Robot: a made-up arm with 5 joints.
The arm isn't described. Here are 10 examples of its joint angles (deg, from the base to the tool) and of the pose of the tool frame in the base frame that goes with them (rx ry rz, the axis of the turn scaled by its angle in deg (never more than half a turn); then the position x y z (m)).
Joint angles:
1: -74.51 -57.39 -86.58 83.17 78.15
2: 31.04 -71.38 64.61 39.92 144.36
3: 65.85 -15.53 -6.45 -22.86 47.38
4: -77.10 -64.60 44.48 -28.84 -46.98
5: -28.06 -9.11 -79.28 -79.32 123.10
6: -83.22 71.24 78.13 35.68 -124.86
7: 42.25 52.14 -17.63 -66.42 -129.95
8: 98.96 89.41 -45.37 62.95 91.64
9: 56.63 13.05 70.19 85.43 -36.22
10: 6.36 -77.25 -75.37 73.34 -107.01
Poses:
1: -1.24 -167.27 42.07 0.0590 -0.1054 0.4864
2: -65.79 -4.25 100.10 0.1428 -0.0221 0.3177
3: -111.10 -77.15 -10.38 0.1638 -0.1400 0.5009
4: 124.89 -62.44 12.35 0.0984 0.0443 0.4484
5: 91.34 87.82 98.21 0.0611 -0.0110 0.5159
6: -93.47 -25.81 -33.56 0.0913 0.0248 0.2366
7: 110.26 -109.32 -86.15 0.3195 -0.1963 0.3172
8: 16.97 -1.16 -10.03 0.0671 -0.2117 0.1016
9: 13.34 86.07 -78.76 0.1181 -0.0251 0.2943
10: 136.42 -107.66 -13.84 -0.0742 0.0248 0.4424
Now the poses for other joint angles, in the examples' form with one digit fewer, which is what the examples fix.
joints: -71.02 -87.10 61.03 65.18 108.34
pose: -22.6 -72.6 159.7 0.096 0.023 0.303
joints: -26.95 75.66 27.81 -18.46 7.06
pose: 1.0 -5.0 31.2 0.236 0.079 0.106
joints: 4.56 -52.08 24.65 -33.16 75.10
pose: -95.7 -120.7 22.5 0.144 0.002 0.490
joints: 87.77 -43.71 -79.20 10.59 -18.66
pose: 90.3 138.1 -26.5 0.096 0.125 0.534
